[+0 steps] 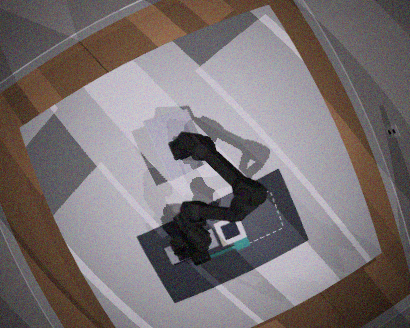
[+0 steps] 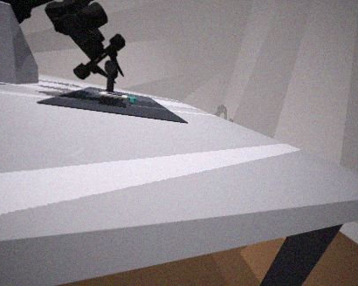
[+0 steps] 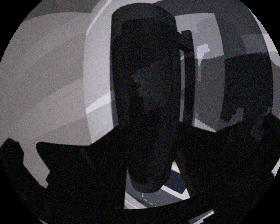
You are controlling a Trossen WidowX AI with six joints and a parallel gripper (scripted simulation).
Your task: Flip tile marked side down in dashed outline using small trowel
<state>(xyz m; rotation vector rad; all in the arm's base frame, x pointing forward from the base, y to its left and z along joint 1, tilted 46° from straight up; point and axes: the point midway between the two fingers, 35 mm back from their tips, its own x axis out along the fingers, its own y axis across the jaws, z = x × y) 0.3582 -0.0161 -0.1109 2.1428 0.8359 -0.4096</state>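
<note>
The dark mat lies 10 mm ahead of my gripper tip, 110 mm to the left of it and 90 mm below it. From my gripper tip the other things lie so: tile (20 mm behind, 140 mm to the left, 70 mm below); trowel (30 mm behind, 10 mm below).
</note>
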